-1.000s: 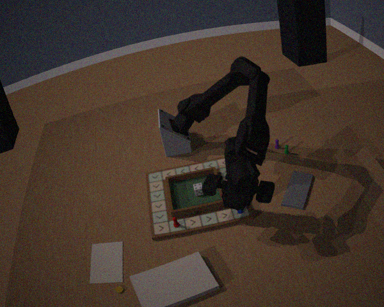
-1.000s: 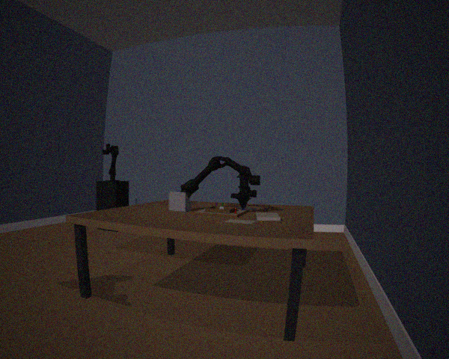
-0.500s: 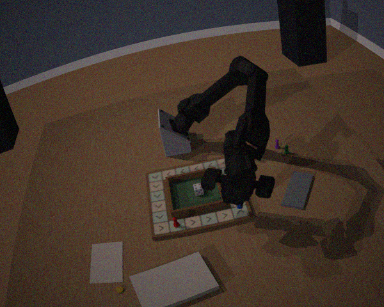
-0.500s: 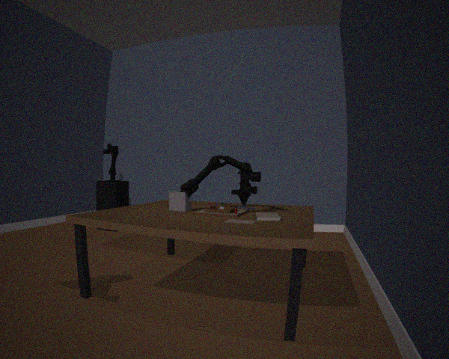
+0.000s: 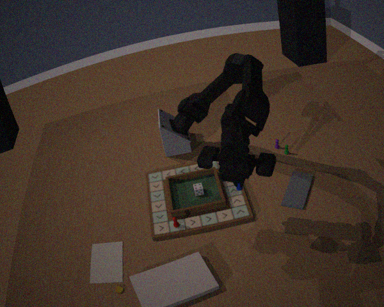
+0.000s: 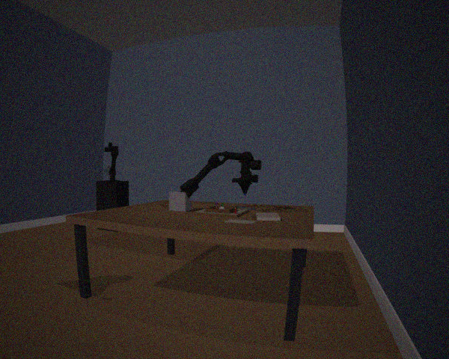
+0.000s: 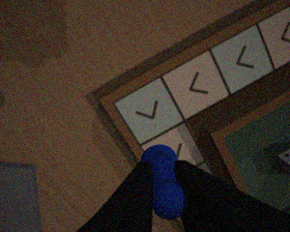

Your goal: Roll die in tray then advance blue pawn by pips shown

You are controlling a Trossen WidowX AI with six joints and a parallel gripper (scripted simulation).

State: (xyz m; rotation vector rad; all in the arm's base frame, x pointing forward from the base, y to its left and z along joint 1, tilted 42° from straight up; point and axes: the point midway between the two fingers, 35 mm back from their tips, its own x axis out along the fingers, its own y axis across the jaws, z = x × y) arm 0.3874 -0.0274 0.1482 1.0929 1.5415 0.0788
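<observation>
Now: gripper tip 13 cm past the white die, 9 cm to the left of it and 9 cm above it. Round my gripper tip: blue pawn: 1 cm above; then red pawn: 3 cm behind, 18 cm to the right, 9 cm below; then green tray: 13 cm behind, 10 cm to the right, 11 cm below.
</observation>
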